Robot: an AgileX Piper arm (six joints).
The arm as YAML. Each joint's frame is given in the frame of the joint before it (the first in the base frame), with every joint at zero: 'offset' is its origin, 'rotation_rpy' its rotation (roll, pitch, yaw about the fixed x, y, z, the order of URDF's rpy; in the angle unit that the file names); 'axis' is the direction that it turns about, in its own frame. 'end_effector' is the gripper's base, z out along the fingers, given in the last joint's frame.
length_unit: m
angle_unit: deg
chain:
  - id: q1
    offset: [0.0, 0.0, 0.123]
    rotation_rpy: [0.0, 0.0, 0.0]
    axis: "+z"
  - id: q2
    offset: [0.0, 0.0, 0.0]
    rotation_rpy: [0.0, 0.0, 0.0]
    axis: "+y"
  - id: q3
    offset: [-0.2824, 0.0, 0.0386]
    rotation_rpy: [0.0, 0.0, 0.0]
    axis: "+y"
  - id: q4
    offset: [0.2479, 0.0, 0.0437]
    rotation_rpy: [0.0, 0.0, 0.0]
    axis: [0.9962, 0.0, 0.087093]
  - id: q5
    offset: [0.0, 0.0, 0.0]
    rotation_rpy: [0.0, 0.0, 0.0]
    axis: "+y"
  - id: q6
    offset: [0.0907, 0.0, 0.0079]
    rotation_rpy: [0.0, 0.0, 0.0]
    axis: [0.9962, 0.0, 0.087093]
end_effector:
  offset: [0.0, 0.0, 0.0]
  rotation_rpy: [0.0, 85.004, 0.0]
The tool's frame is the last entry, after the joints.
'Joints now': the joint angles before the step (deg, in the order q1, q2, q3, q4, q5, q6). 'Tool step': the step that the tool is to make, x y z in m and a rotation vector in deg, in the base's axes. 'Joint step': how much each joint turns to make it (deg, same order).
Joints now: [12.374 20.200 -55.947 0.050 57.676 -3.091]
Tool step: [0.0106 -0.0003 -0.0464 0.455 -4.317 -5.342]
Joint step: [-4.960 -6.359 13.824 -0.613 -11.794 0.233]
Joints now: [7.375 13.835 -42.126 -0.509 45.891 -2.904]
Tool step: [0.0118 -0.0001 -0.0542 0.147 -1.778 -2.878]
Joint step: [-2.944 -5.733 13.987 -0.017 -10.038 0.023]
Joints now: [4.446 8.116 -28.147 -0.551 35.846 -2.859]
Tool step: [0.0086 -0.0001 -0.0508 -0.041 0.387 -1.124]
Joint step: [-1.194 -4.548 11.724 0.023 -6.788 -0.013]
